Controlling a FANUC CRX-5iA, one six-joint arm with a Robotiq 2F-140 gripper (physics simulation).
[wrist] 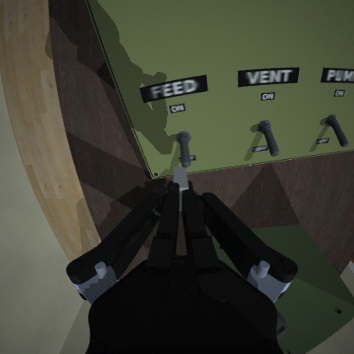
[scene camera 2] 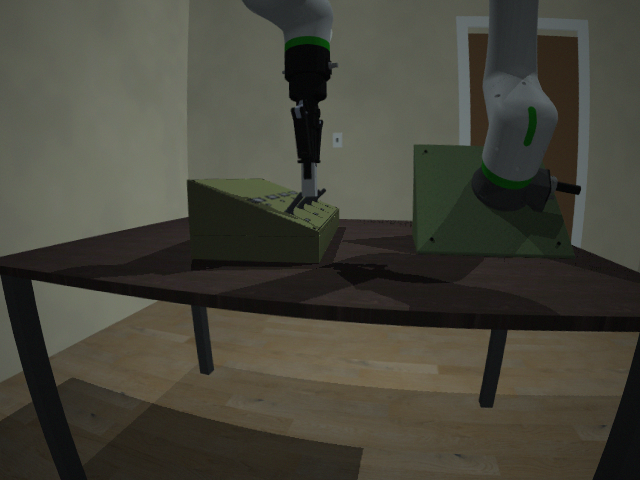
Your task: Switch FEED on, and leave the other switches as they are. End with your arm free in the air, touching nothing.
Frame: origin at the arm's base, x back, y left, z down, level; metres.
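Seen in the pictures: gripper, between the fingertips: (wrist: 179, 175) (scene camera 2: 309, 196); arm's base, origin of its link: (scene camera 2: 501, 188).
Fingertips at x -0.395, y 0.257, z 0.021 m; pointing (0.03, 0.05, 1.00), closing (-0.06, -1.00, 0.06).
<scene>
Offsets run from my fingertips to a thing's top centre. Level surfaces: height alone.
My gripper (scene camera 2: 309, 192) (wrist: 179, 175) is shut and empty. Its joined fingertips are low at the sloped face of the green switch box (scene camera 2: 253, 222) (wrist: 225, 40). In the wrist view, the FEED lever {dx -0.031, dy -0.004, dz -0.010 m} (wrist: 185, 150) points down toward its OFF label, which it partly covers. The fingertips are right at the lever's free end; whether they touch is unclear. The VENT lever {dx -0.058, dy -0.121, dz -0.007 m} (wrist: 270, 139) and the PUMP lever {dx -0.087, dy -0.238, dz -0.007 m} (wrist: 339, 131), its name label cut off by the frame, also point toward their OFF side. In scene camera 2, dark levers show beside the fingertips, too small to tell apart.
The box stands on a dark table {dz +0.120 m} (scene camera 2: 258, 291) (wrist: 75, 100). A green slanted stand (scene camera 2: 444, 206) (wrist: 320, 280) is to the right in scene camera 2, with the arm's lower part (scene camera 2: 516, 134) in front of it. A wall and a door (scene camera 2: 566, 129) are behind.
</scene>
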